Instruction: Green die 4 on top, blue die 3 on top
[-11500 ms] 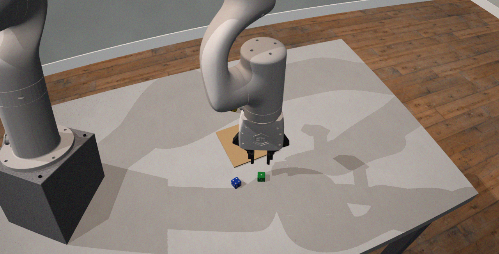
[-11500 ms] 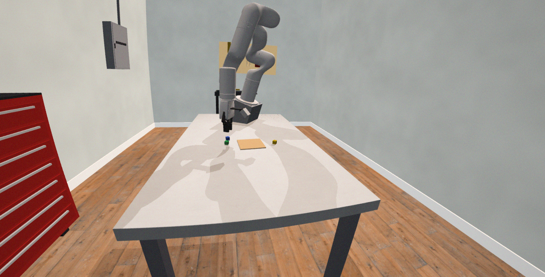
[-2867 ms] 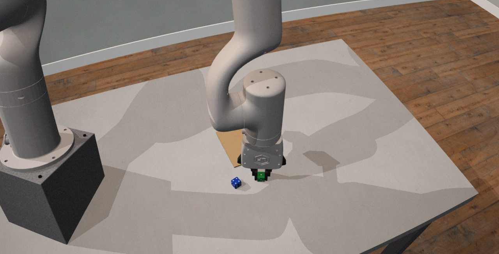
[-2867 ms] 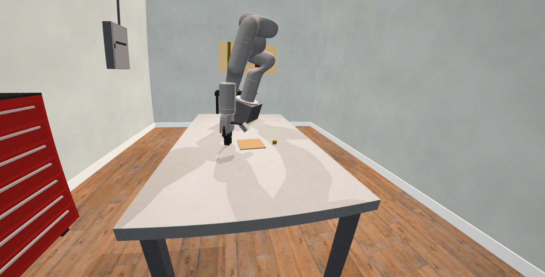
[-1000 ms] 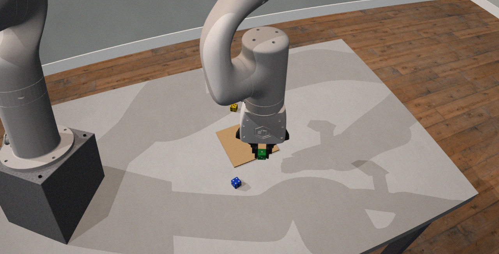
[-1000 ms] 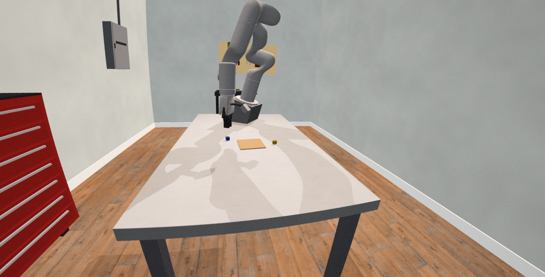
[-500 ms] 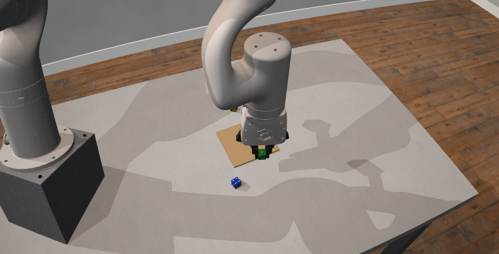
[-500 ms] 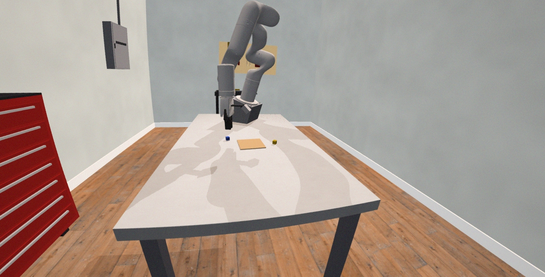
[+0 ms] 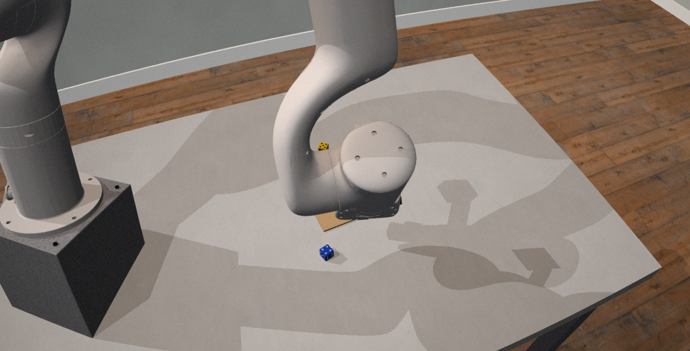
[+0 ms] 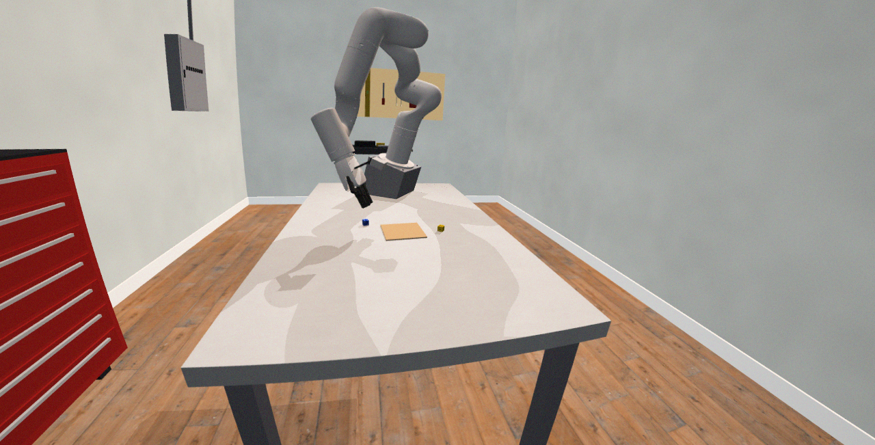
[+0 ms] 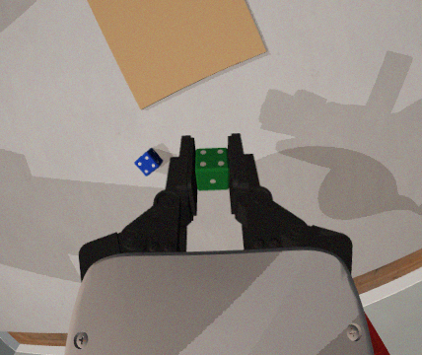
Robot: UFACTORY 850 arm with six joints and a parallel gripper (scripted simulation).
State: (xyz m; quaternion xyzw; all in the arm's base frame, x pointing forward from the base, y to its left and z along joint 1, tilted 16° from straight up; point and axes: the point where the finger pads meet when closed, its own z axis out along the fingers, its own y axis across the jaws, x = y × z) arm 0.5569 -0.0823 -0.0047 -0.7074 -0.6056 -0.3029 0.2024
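The blue die is 7 cm behind my hand, 1 cm to the right of it and 11 cm below it. The rest, counted from my hand: tan mat: 1 cm behind, 13 cm to the left, 11 cm below; then yellow die: 3 cm behind, 27 cm to the left, 11 cm below; then green die: 1 cm below.
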